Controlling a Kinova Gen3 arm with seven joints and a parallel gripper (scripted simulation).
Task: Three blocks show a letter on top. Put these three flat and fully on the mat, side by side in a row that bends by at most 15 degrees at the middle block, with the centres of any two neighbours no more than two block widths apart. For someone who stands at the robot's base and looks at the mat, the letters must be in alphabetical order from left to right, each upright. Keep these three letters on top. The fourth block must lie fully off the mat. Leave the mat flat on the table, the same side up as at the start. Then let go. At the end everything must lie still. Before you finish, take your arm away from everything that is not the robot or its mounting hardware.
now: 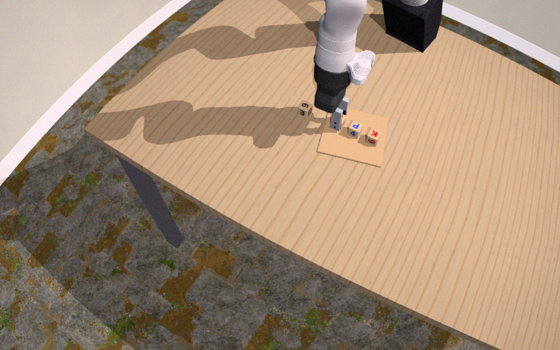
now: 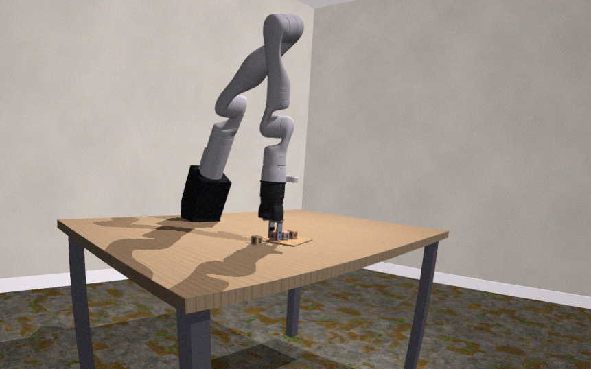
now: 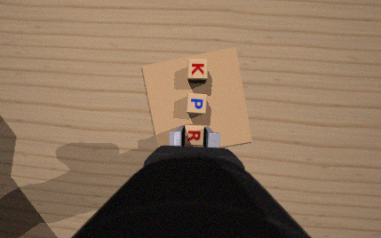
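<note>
My gripper is now 40 mm to the right of the tan mat, 30 mm above it and 10 mm short of it. The rest, counted from my hand: block 80 mm to the right, 10 mm below, 10 mm behind.
</note>
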